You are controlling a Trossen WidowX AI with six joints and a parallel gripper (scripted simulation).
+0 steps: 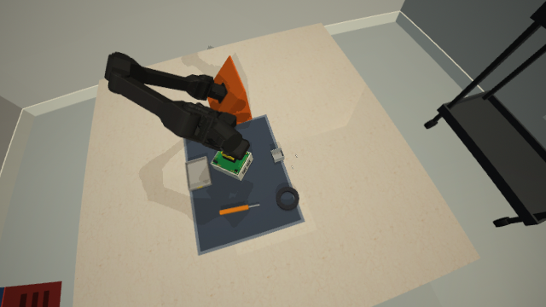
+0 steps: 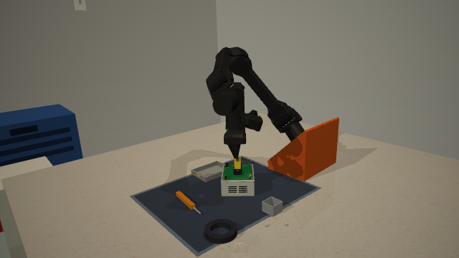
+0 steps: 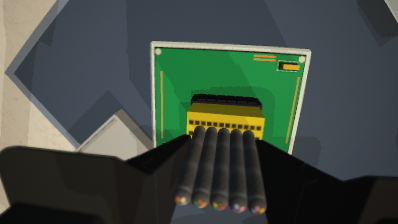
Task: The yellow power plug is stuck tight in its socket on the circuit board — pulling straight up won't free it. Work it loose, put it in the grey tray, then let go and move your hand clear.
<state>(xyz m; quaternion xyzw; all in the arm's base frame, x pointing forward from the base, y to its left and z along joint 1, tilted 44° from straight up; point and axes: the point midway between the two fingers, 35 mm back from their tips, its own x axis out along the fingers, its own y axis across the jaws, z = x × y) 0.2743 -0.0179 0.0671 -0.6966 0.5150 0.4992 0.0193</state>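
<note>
Right now my gripper tip is 10 mm above the yellow power plug. Also, from my gripper tip: dark mat 100 mm below, 50 mm ahead.
</note>
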